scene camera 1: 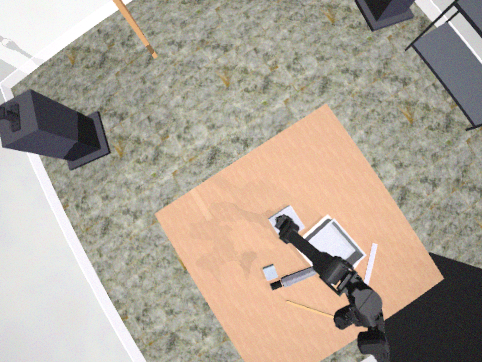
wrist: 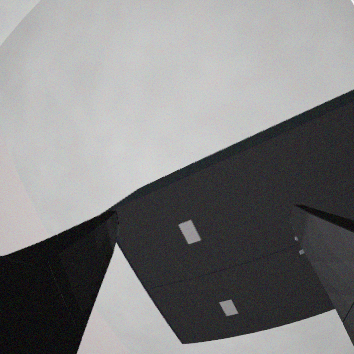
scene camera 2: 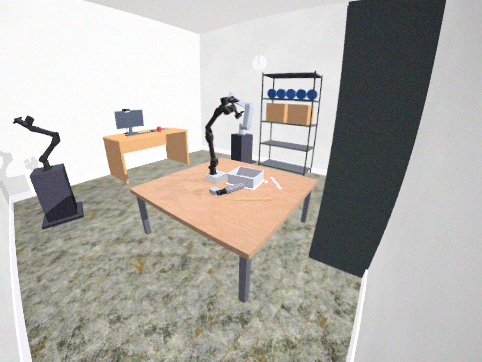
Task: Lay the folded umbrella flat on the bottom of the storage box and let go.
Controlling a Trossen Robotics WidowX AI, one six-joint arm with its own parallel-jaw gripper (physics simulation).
my gripper: open, holds nothing
a white storage box: on the table
